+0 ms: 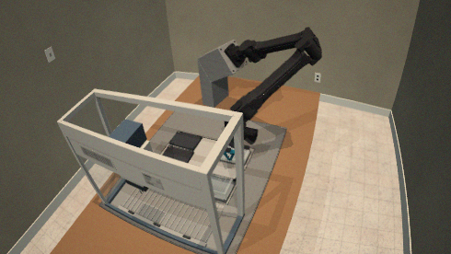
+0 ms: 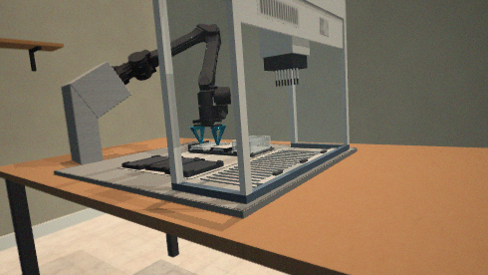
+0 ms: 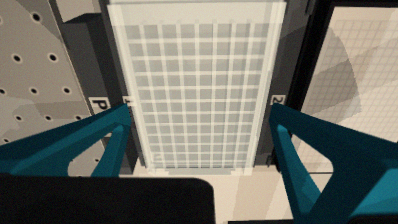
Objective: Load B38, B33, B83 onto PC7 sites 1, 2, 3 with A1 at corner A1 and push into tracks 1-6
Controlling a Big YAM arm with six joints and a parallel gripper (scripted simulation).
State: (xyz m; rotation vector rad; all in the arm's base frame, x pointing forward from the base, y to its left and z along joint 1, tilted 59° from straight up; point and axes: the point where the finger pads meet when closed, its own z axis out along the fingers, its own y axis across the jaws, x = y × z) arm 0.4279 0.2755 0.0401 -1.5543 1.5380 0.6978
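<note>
Now: the white 96-well plate 2 cm below my hand. Round my hand: plate nest S3: 22 cm ahead, 24 cm to the right, 3 cm below; then deep-well block B83: 21 cm ahead, 2 cm to the left, 1 cm below; then carrier PC7: 10 cm ahead, 1 cm to the left, 2 cm below.
</note>
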